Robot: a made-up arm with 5 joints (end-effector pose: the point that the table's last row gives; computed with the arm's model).
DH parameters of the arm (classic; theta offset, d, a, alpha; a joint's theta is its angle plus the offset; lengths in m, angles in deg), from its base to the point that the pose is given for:
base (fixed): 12.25 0 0.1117 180
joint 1: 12.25 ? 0.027 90
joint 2: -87.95 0 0.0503 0
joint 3: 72.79 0 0.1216 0
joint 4: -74.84 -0.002 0.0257 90
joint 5: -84.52 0 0.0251 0
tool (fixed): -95.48 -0.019 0 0
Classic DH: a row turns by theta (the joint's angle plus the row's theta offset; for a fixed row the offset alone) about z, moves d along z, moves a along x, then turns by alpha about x.
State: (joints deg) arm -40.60 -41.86 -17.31 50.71 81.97
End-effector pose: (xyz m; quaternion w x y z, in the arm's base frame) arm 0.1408 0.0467 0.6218 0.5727 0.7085 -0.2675 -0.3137
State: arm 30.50 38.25 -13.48 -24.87 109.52
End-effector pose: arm 0.2844 -0.0695 0.4796 0.4495 0.2419 -0.6651 -0.5451
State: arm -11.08 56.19 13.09 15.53 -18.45
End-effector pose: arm 0.2739 0.0290 0.3239 0.0642 -0.0438 -0.0115 0.9969
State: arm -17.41 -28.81 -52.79 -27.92 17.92
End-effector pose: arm 0.0690 -0.0151 0.5848 0.0514 -0.9855 0.0044 -0.1615
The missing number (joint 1, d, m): -0.4131
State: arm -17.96 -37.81 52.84 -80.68 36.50
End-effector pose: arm 0.1996 0.0313 0.4890 0.0965 0.9647 -0.1575 -0.1875
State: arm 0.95 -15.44 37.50 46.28 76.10
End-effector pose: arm 0.2991 0.0149 0.4484 0.5989 0.1470 -0.1170 -0.7784
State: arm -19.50 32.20 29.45 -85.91 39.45
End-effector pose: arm 0.2463 0.0513 0.4139 0.2670 0.8272 -0.1455 -0.4725
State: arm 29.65 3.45 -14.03 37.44 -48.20
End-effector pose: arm 0.2400 -0.0743 0.5151 0.5353 -0.5167 -0.0844 0.6628
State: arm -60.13 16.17 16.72 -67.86 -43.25
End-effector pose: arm 0.2119 0.1587 0.4432 0.0678 0.5498 0.6959 -0.4570
